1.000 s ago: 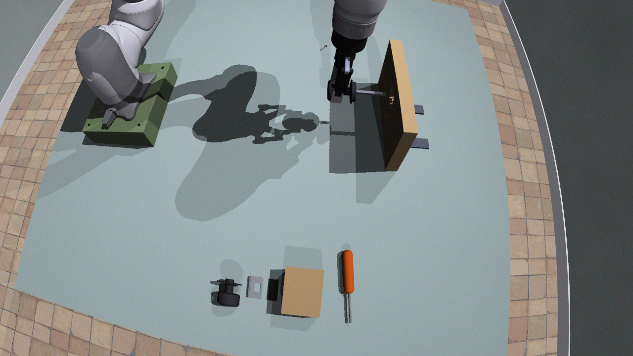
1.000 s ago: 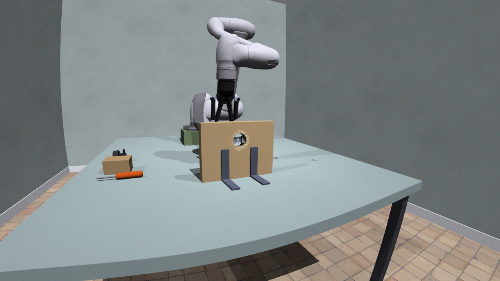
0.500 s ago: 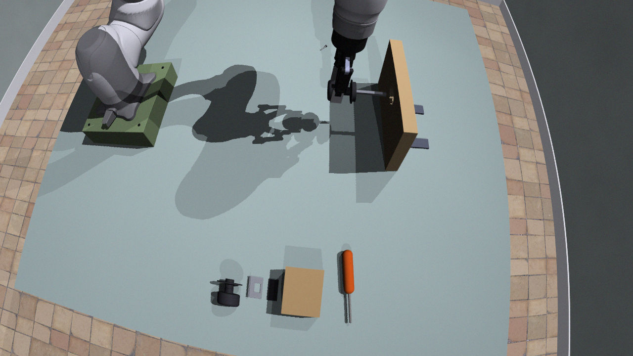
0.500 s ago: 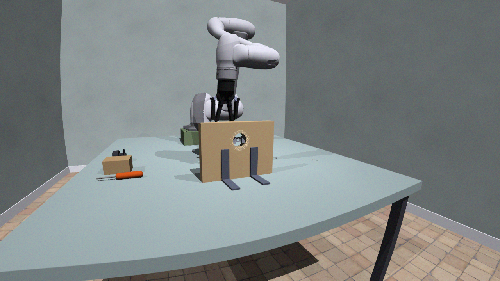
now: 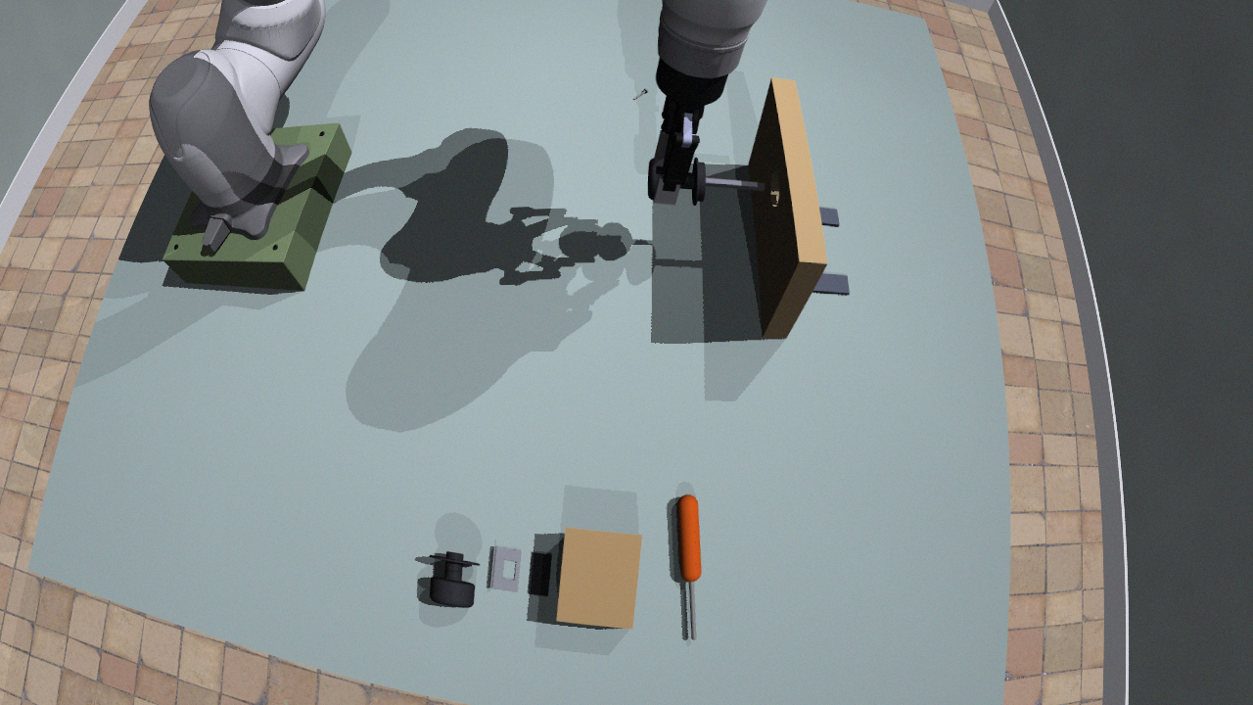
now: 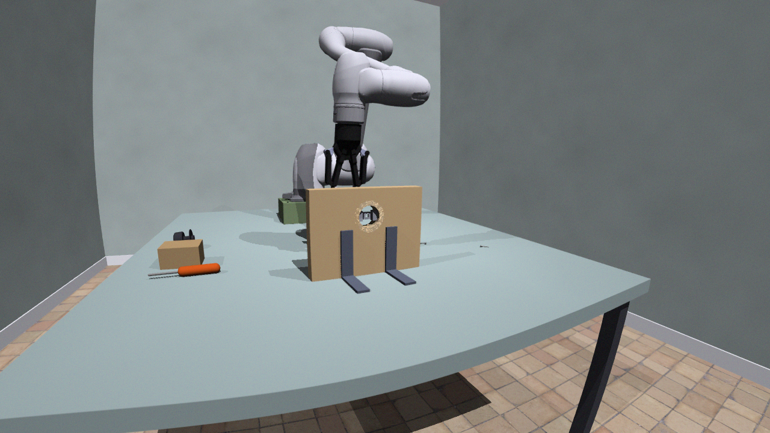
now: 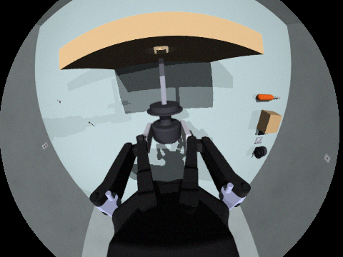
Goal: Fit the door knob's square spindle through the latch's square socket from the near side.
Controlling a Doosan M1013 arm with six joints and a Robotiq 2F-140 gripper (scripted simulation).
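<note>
The latch socket lies 160 mm ahead of my hand, 30 mm to the left of it and 30 mm below it. The rest, counted from my hand: orange-handled screwdriver 460 mm to the right, 160 mm below, 140 mm ahead; then wooden block 490 mm to the right, 140 mm below, 30 mm ahead; then upright wood panel 160 mm ahead, 50 mm below, 30 mm to the left.
</note>
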